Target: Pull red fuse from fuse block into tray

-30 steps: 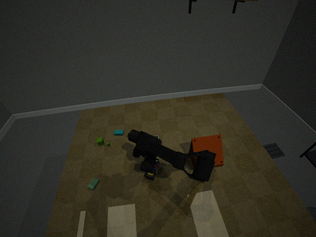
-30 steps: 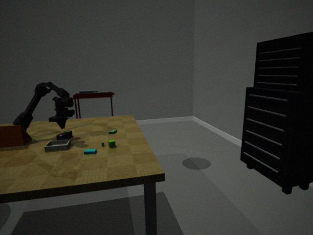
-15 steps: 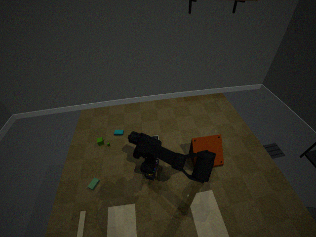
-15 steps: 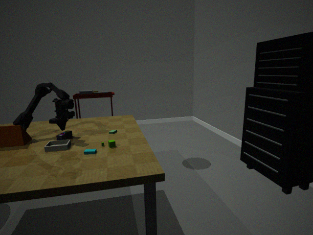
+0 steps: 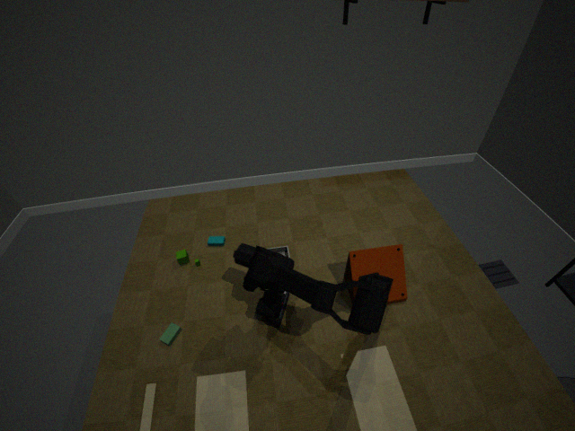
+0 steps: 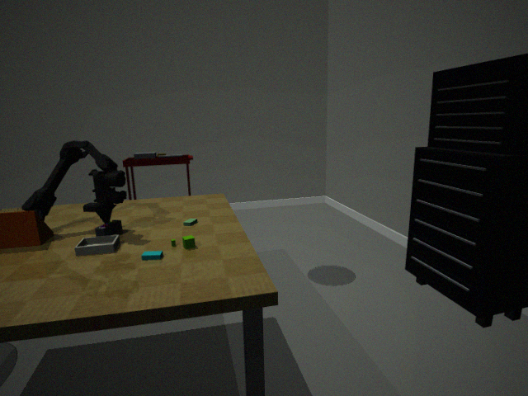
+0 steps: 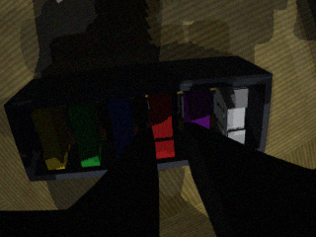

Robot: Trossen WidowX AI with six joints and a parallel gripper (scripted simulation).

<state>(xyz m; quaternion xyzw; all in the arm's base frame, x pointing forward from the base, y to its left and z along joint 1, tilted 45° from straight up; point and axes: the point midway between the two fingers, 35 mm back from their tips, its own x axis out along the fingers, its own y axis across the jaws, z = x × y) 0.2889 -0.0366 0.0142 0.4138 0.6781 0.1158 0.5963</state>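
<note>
My gripper tip is 2 cm above the red fuse. From my gripper tip the other things lie so: tray: 17 cm to the right, 5 cm below.
</note>
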